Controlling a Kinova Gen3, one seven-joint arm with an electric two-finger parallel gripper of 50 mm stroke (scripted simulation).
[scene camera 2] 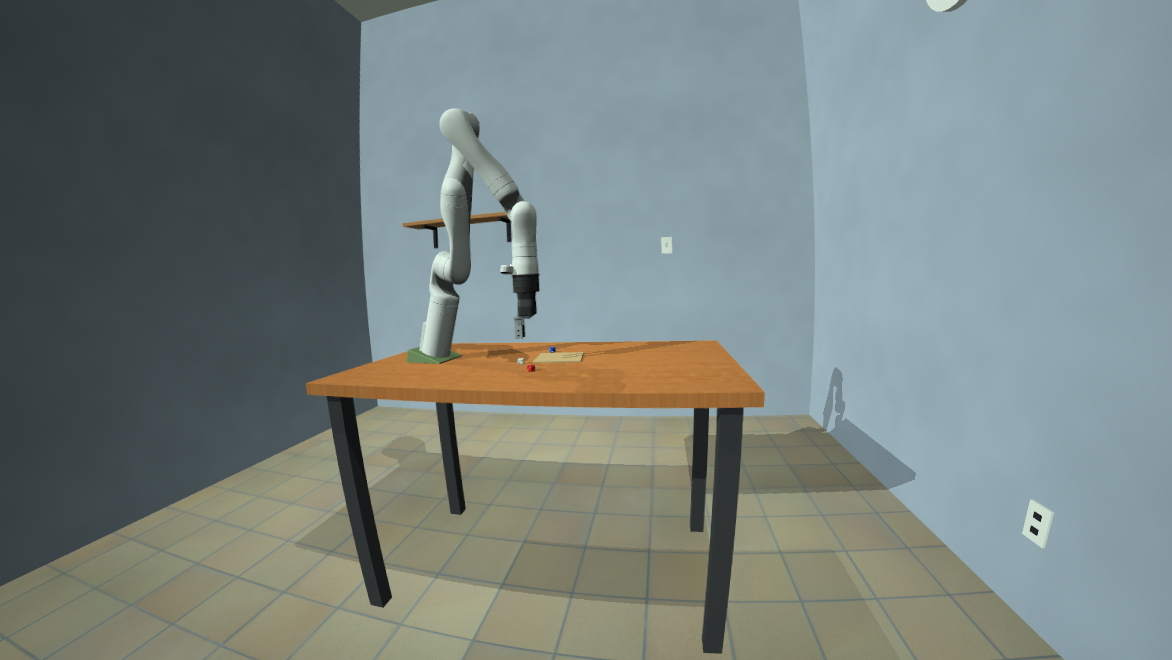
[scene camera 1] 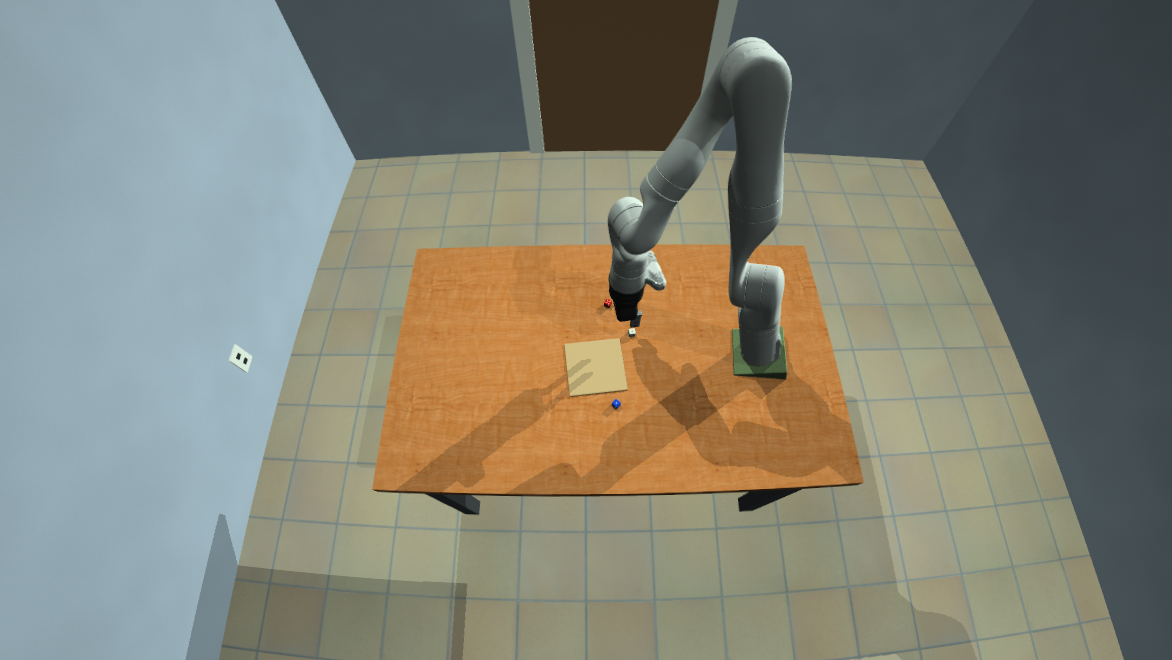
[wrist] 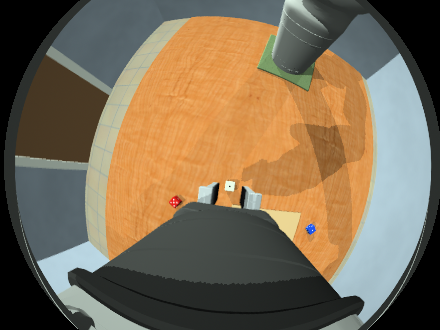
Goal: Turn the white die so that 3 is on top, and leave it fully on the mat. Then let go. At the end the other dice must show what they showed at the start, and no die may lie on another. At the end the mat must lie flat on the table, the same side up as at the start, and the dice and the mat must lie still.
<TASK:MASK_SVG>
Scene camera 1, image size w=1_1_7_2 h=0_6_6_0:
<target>gripper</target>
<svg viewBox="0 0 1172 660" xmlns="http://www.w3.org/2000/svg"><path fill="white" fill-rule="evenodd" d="M609 284L609 294L614 303L617 320L620 322L630 321L630 328L639 327L642 312L638 311L637 304L643 297L644 289L638 294L626 296L615 292Z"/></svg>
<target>tan mat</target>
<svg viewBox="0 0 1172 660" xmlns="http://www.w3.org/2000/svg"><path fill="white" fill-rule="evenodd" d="M620 338L565 344L570 396L628 390Z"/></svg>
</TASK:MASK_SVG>
